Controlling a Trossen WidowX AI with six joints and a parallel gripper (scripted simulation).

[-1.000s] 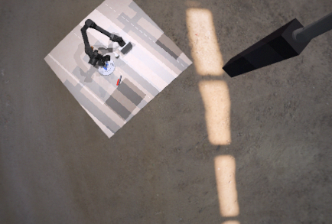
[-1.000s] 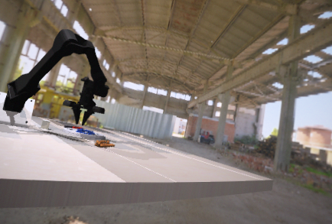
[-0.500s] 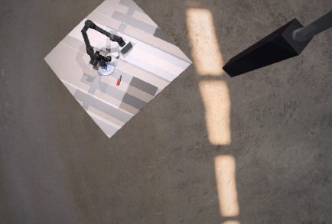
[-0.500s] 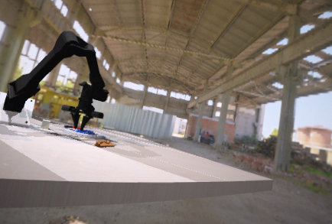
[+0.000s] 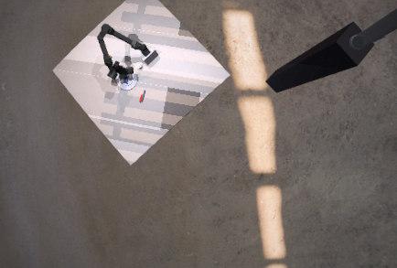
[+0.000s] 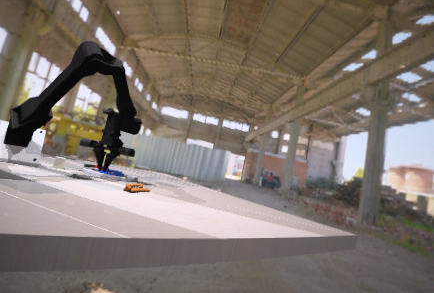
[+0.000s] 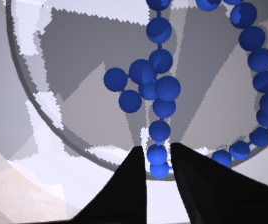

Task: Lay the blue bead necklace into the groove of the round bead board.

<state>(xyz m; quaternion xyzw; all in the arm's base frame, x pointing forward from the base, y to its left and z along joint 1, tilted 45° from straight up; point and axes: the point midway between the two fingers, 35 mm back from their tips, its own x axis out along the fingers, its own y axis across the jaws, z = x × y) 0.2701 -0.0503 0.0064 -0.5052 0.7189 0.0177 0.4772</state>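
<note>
Now: gripper tip 4 cm short of the round white bead board, 3 cm to the right of it and 1 cm above it. The rest, counted from my gripper tip: small white block 13 cm behind, 4 cm to the left; then red pen-like object 26 cm to the left, 6 cm ahead, 1 cm below.
</note>
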